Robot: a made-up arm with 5 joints.
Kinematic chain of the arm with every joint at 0, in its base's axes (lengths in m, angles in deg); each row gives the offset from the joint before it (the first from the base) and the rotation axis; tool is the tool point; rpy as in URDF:
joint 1: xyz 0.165 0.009 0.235 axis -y
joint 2: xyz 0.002 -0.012 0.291 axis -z
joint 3: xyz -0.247 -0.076 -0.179 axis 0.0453 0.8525 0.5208
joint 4: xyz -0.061 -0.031 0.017 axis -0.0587 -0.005 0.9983
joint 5: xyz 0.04 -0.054 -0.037 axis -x
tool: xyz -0.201 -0.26 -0.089 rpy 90 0 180
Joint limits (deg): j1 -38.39..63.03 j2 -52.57..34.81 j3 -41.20..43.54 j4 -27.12..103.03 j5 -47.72..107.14
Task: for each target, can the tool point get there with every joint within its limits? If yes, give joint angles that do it. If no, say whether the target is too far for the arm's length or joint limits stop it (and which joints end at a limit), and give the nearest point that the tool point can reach.
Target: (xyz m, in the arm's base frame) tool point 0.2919 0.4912 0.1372
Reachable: no: joint limits stop it (at a limit: joint 1, joint 2, joint 3, joint 4) | nearest point 0.2685 -0.0012 0.2095 | short by 0.498 m
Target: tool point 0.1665 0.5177 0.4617
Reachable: no: joint limits stop it (at a limit: joint 1, joint 2, joint 3, joint 4, joint 5) | nearest point -0.0769 0.3388 0.6643 | short by 0.364 m
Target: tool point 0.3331 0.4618 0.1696
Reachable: no: joint limits stop it (at a limit: joint 1, joint 2, joint 3, joint 4) | nearest point 0.2833 -0.0008 0.2213 | short by 0.468 m
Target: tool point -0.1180 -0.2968 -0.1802
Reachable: yes | joints 45.57 11.45 5.04 9.22 -26.38
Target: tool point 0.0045 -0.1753 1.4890
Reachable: no: too far | nearest point -0.0160 -0.1037 0.8562 | short by 0.637 m
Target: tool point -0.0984 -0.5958 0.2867
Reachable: yes | joints 16.73 -25.03 2.21 -1.10 24.52
